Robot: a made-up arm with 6 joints.
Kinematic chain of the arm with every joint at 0, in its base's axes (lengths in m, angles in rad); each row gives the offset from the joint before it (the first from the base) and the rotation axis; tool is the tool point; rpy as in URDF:
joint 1: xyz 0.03 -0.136 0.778 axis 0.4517 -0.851 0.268
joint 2: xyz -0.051 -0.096 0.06 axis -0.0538 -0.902 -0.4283
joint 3: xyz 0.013 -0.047 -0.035 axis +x
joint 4: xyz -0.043 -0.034 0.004 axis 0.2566 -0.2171 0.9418
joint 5: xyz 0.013 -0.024 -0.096 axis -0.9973 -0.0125 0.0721
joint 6: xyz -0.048 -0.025 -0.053 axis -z
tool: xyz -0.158 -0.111 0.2 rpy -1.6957 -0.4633 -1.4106
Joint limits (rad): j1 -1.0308..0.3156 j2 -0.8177..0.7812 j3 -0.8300..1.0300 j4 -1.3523..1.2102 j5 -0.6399..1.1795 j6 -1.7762..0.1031
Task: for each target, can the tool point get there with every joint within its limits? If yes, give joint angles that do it. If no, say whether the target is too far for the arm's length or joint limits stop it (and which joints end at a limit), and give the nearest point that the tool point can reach.
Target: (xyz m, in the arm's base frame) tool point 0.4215 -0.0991 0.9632
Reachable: no: joint limits stop it (at a limit: joint 1, joint 2, joint 3) | nearest point 0.2297 -0.1863 0.9852 | short by 0.212 m
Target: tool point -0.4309 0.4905 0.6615
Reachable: no: too far | nearest point -0.1959 -0.0283 0.8418 | short by 0.597 m
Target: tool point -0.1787 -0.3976 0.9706
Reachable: yes | joints -0.2041 0.4738 -0.1379 -0.7983 0.2150 -1.4575
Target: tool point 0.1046 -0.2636 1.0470
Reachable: yes | joints -0.7815 -0.2779 -0.0717 -0.4156 0.8030 -1.0120
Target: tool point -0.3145 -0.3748 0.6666
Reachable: yes | joints 0.1587 0.2017 0.4461 -0.8669 -0.4787 -0.4308
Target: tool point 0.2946 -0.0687 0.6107
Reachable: no: joint limits stop it (at a limit: joint 1, joint 3, joint 4, joint 5) | nearest point 0.2162 -0.1714 0.6301 | short by 0.131 m
